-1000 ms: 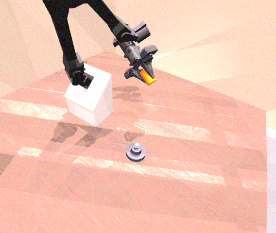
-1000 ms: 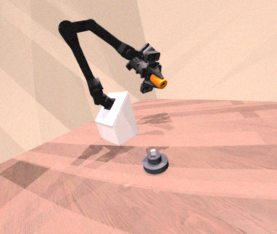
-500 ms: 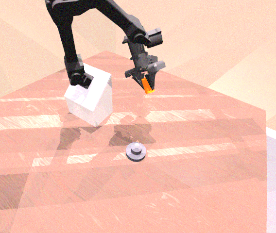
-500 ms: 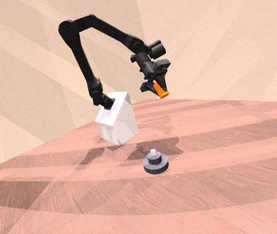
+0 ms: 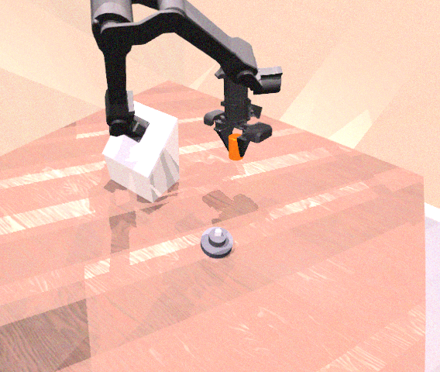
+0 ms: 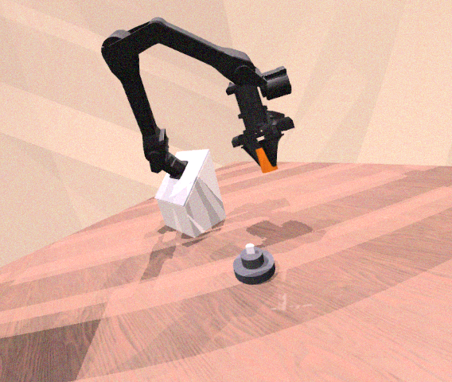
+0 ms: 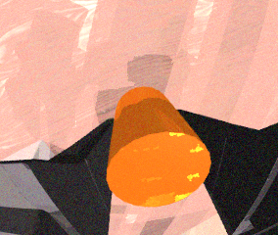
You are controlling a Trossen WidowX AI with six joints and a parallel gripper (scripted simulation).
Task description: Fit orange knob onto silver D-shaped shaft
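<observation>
The round pedestal lies 7 cm ahead of my gripper tip, 18 cm to the right of it and 13 cm below it. From my gripper tip the other things lie so: orange knob 1 cm behind, 3 cm above.
</observation>
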